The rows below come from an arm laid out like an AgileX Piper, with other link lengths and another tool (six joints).
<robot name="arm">
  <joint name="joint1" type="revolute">
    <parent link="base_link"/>
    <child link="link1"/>
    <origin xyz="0 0 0.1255"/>
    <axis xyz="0 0 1"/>
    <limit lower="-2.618" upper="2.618"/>
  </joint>
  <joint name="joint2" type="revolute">
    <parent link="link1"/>
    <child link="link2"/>
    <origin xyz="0 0 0"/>
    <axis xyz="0 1 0"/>
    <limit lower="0" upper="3.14"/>
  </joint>
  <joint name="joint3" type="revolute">
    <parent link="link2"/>
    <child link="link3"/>
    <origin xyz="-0.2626 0 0.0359"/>
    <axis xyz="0 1 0"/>
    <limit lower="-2.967" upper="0"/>
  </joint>
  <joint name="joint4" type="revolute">
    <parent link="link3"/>
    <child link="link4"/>
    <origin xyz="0.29 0 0.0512"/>
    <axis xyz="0.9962 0 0.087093"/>
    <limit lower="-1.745" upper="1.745"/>
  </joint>
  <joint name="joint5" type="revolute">
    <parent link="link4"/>
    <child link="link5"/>
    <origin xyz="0 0 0"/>
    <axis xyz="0 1 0"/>
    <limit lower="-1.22" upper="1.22"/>
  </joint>
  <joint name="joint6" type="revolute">
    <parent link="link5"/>
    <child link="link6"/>
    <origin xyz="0.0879 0 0.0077"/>
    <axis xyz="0.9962 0 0.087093"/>
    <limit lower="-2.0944" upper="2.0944"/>
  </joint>
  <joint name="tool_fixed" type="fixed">
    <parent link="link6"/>
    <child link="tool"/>
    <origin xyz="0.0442 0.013 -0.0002" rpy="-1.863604 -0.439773 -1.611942"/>
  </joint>
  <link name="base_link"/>
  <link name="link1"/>
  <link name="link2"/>
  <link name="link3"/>
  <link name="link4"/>
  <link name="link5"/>
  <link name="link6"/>
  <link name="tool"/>
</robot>
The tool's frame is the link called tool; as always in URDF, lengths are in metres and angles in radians.
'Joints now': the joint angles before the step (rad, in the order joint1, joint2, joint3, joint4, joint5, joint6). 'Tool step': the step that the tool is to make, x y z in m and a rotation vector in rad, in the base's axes. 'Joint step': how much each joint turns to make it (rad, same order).
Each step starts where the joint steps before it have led.
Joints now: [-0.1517, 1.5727, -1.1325, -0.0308, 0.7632, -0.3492]
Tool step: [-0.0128, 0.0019, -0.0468, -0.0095, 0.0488, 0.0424]
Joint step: [0.0000, 0.0328, 0.1228, -0.0001, -0.1097, -0.0432]
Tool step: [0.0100, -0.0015, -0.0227, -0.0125, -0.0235, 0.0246]
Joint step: [0.0000, 0.0662, 0.0105, -0.0011, -0.1023, -0.0234]
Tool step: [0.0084, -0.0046, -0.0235, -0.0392, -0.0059, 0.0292]
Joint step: [0.0000, 0.0734, 0.0000, -0.0538, -0.0850, 0.0069]
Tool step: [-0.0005, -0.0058, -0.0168, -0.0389, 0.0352, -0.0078]
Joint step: [0.0000, 0.0465, 0.0000, -0.1012, -0.0128, 0.0805]
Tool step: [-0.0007, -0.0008, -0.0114, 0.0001, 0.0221, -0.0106]
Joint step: [-0.0001, 0.0311, 0.0004, -0.0198, -0.0074, 0.0270]
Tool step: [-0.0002, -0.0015, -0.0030, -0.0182, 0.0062, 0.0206]
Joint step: [0.0000, 0.0081, 0.0008, -0.0255, -0.0059, -0.0026]
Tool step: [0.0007, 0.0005, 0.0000, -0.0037, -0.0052, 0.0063]
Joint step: [0.0021, 0.0002, 0.0008, -0.0059, -0.0068, 0.0010]
